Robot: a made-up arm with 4 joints. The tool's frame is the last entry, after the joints. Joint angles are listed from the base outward. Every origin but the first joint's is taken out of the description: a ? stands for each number. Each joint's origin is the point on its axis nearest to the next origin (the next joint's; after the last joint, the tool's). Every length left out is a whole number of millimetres.
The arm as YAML. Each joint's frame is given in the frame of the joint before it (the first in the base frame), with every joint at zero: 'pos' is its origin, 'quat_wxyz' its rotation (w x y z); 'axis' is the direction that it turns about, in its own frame. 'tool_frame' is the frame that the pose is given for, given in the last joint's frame.
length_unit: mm
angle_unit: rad
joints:
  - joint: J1
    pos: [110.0, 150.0, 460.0]
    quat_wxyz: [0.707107, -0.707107, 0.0, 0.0]
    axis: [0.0, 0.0, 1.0]
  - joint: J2
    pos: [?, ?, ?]
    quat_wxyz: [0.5, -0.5, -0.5, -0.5]
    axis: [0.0, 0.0, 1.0]
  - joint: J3
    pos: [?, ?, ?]
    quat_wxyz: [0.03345, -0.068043, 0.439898, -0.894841]
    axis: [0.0, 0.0, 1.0]
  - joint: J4
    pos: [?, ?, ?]
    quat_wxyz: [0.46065, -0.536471, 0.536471, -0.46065]
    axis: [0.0, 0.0, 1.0]
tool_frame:
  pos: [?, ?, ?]
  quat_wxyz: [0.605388, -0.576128, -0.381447, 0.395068]
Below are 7 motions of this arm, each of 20 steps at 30 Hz.
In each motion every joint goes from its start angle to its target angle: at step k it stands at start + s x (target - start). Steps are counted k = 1, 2, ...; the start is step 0. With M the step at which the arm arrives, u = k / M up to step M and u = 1 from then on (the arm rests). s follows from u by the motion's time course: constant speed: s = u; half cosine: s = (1 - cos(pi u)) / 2; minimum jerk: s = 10 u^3 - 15 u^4 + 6 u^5.
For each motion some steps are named. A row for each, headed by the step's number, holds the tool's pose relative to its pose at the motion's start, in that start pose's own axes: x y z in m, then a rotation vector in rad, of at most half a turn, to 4 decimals.
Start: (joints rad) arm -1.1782 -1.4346 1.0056 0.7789
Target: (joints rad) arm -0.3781 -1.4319 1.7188 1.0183
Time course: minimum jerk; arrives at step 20
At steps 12, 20:
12: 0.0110 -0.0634 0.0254 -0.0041 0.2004 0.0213
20: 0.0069 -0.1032 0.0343 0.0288 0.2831 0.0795

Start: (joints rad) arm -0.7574 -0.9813 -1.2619 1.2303
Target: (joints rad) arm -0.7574 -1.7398 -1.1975 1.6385
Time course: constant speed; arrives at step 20
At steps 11, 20:
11: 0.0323 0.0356 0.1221 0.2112 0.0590 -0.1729
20: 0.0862 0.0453 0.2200 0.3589 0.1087 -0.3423

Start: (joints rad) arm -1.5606 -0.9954 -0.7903 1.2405
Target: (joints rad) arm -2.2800 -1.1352 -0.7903 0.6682
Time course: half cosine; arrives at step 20
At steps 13, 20:
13: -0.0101 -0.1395 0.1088 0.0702 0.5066 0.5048
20: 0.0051 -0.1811 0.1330 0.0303 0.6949 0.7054

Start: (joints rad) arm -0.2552 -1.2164 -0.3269 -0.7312
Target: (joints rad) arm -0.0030 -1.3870 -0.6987 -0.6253
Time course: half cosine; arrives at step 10
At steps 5, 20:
5: -0.0610 -0.0404 0.0282 0.1731 -0.0353 0.2843
20: -0.1102 -0.0997 0.0487 0.3687 -0.0832 0.5574

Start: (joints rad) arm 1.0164 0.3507 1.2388 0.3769
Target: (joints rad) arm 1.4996 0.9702 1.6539 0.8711
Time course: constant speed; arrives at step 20
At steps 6, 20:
6: -0.0107 0.0071 -0.0228 -0.2777 0.0325 0.0829
20: -0.0522 -0.0377 -0.0496 -0.9166 0.0641 0.4614

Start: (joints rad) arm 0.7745 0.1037 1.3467 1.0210
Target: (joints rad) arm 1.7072 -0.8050 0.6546 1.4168
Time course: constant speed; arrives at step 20
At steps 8, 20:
8: -0.0477 -0.0993 -0.0215 0.6429 -0.3175 0.1063
20: -0.0411 -0.2406 -0.0461 1.7210 -0.3112 -0.0930

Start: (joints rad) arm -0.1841 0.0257 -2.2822 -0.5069
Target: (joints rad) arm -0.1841 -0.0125 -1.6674 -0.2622
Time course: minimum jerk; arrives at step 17
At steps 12, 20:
12: 0.0314 0.0210 -0.0804 -0.3269 -0.1239 -0.3604
20: 0.0373 0.0208 -0.0963 -0.3960 -0.1435 -0.4184

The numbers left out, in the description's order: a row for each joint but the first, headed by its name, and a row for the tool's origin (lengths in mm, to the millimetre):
J2: 0.0 -58.0 0.0
J3: 105.0 -82.0 0.0
J4: -146.0 -154.0 0.0
tool: -227.0 -65.0 0.0

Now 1 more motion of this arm.
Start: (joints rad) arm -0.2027 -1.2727 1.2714 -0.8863
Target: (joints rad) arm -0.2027 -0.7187 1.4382 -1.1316
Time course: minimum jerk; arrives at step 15
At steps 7, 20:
7: 0.0775 0.0061 0.0301 0.0259 0.3086 -0.2152
20: 0.1801 -0.0164 0.0318 0.0735 0.7109 -0.4847

